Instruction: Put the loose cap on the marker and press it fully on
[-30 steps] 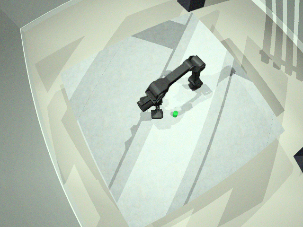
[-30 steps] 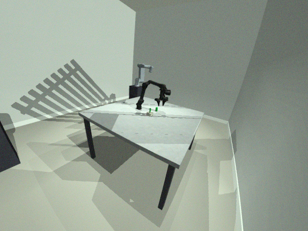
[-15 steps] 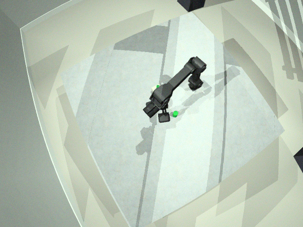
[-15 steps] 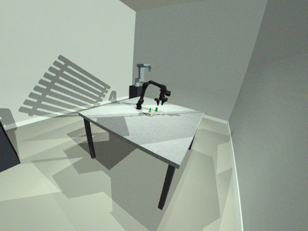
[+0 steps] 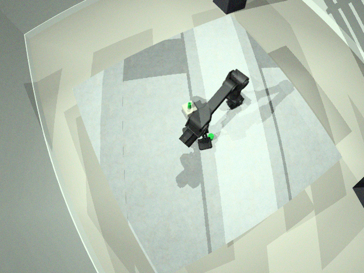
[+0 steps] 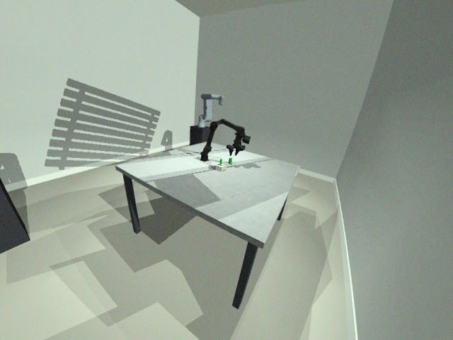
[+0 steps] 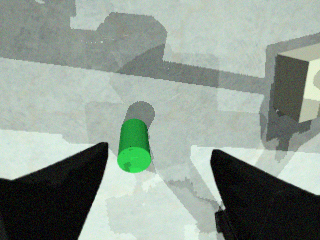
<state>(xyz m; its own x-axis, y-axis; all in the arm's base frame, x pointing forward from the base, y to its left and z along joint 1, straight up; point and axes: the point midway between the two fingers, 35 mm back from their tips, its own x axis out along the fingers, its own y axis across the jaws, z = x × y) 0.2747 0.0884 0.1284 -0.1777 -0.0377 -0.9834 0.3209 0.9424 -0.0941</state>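
My gripper tip is 70 mm above the green cap, 40 mm past it and 30 mm to the right of it. From my gripper tip the other things lie so: holder block 170 mm to the right, 70 mm below, 20 mm behind.
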